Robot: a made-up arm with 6 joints.
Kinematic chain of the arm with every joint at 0, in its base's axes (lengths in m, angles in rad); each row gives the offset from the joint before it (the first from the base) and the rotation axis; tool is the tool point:
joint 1: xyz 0 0 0.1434 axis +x
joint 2: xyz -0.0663 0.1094 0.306 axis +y
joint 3: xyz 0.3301 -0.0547 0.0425 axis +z
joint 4: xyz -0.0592 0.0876 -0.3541 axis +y
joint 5: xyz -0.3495 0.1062 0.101 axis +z
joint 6: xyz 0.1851 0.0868 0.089 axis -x
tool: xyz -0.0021 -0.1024 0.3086
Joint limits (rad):
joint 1: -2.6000..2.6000
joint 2: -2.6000..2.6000
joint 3: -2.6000..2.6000
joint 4: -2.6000..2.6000
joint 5: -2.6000..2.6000
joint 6: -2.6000..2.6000
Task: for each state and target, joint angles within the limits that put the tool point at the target. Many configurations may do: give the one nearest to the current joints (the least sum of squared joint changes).
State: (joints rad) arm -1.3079 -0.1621 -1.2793 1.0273 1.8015 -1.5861
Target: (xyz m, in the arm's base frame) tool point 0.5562 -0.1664 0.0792
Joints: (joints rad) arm -1.5415 0.5404 -1.5008 1.2859 1.9239 -1.3868
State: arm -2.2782 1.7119 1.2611 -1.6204 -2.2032 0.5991
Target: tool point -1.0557 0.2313 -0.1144
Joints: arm -2.6000 1.8900 1.0789 -2.3896 -2.2299 0.3544
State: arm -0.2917 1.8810 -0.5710 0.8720 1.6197 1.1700
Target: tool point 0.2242 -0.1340 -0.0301
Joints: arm -0.6428 1.9521 -0.7067 1.2695 2.5647 1.3455
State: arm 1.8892 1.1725 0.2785 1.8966 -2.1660 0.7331
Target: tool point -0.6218 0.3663 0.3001
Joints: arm 1.8243 1.7216 0.1945 2.2441 -2.0298 0.8463
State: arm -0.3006 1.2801 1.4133 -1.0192 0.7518 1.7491
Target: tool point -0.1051 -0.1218 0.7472
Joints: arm -0.2883 1.5186 1.5105 -0.3965 0.0468 1.2448
